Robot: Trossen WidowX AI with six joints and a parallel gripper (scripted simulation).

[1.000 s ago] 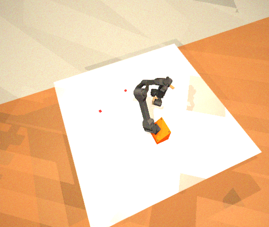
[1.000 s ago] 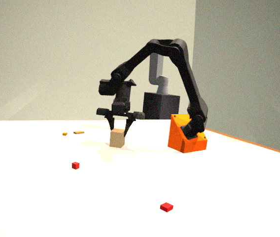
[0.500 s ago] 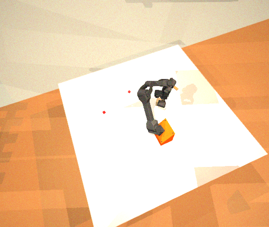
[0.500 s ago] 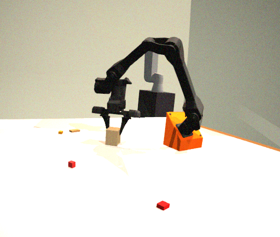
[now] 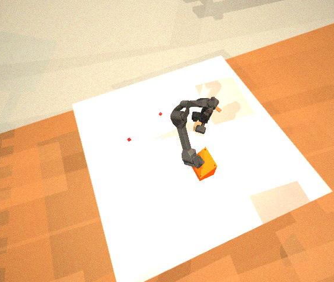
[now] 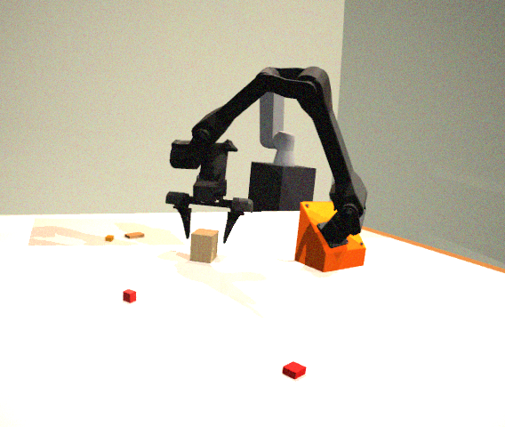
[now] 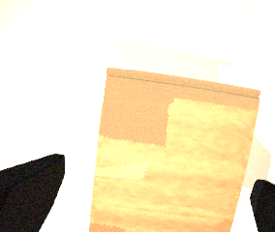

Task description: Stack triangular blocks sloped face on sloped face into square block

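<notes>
The triangular block is 1 cm to the right of my gripper tip, 1 cm behind it and 1 cm above it. Also, from my gripper tip: small red cube 26 cm ahead, 17 cm to the left, 3 cm below; then short tan bar 22 cm to the right, 8 cm ahead, 3 cm below.
</notes>
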